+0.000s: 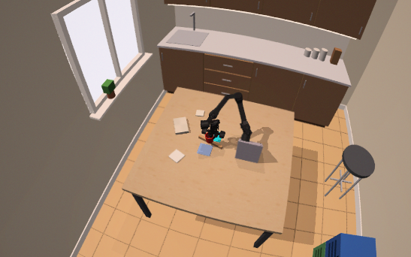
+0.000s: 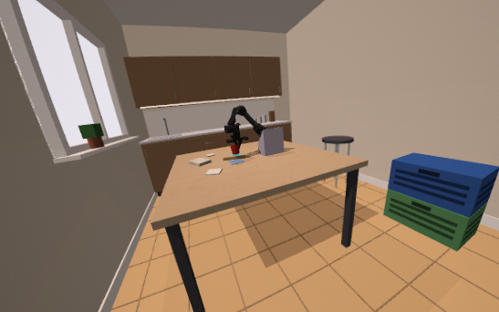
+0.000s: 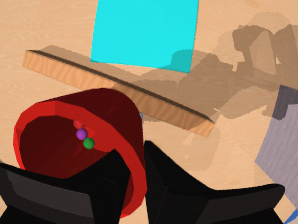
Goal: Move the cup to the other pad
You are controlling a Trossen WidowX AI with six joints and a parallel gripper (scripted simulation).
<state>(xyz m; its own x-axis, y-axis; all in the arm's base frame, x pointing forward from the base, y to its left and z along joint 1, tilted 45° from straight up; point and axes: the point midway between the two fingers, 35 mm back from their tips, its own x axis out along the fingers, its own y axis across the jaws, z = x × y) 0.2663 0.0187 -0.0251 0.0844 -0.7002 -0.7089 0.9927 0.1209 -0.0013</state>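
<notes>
My gripper tip is now 100 mm to the left of the cyan pad, 100 mm above it and 10 mm short of it. From my gripper tip the other things lie so: thin wooden bar 80 mm below, 30 mm ahead, 20 mm to the right; then red cup 30 mm ahead.
</notes>
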